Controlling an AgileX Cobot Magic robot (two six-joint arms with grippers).
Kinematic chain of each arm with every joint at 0, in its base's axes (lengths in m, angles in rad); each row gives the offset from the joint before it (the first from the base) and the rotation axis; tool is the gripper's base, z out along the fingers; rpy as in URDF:
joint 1: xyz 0 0 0.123 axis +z
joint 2: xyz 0 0 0 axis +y
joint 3: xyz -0.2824 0 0.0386 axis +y
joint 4: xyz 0.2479 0 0.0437 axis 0.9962 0 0.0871
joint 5: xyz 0 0 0 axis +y
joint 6: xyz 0.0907 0 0.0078 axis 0.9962 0 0.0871
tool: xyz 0 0 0 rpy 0 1.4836 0
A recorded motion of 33 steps. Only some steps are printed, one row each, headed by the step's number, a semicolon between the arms.
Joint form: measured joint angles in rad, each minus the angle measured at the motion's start. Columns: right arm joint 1, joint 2, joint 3, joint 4, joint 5, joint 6; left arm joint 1, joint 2, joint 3, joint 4, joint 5, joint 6.
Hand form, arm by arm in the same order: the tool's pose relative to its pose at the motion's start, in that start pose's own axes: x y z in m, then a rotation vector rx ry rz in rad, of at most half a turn. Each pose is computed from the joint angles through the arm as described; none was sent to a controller.
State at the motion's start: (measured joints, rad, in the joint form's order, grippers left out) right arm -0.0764 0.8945 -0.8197 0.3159 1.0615 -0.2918; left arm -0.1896 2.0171 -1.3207 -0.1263 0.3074 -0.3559
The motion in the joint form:
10: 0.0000 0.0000 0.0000 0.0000 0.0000 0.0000; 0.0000 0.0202 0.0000 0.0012 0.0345 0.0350
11: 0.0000 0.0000 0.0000 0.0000 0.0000 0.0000; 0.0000 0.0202 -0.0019 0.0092 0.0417 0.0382
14: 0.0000 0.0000 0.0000 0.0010 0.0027 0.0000; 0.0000 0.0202 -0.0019 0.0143 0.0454 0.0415
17: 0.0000 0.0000 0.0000 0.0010 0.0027 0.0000; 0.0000 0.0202 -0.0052 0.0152 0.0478 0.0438
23: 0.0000 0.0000 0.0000 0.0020 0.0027 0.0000; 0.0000 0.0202 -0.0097 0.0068 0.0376 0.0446
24: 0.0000 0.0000 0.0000 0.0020 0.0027 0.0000; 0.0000 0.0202 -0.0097 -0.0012 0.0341 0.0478
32: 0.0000 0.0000 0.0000 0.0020 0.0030 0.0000; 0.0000 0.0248 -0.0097 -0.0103 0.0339 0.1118
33: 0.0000 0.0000 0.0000 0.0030 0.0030 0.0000; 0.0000 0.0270 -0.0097 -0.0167 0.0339 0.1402
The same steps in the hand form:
10: 0.0000 0.0000 0.0000 0.0000 0.0000 0.0000; 0.0070 0.0035 0.0072 -0.0207 0.0505 0.0353
11: 0.0000 0.0000 0.0000 0.0000 0.0000 0.0000; 0.0070 0.0037 0.0070 -0.0246 0.0548 0.0462
14: 0.0002 0.0001 0.0000 -0.0016 0.0023 0.0005; 0.0072 0.0040 0.0070 -0.0272 0.0578 0.0543
17: 0.0002 0.0001 0.0000 -0.0016 0.0023 0.0005; 0.0065 0.0036 0.0067 -0.0268 0.0571 0.0576
23: 0.0002 0.0002 0.0000 -0.0025 0.0021 0.0010; 0.0044 0.0023 0.0063 -0.0189 0.0443 0.0506
24: 0.0002 0.0002 0.0000 -0.0025 0.0021 0.0010; 0.0042 0.0020 0.0064 -0.0153 0.0418 0.0462
32: 0.0002 0.0002 0.0000 -0.0025 0.0024 0.0010; 0.0052 0.0023 0.0080 -0.0131 0.0471 0.1014
33: 0.0002 0.0003 0.0000 -0.0034 0.0021 0.0015; 0.0058 0.0024 0.0088 -0.0114 0.0499 0.1236

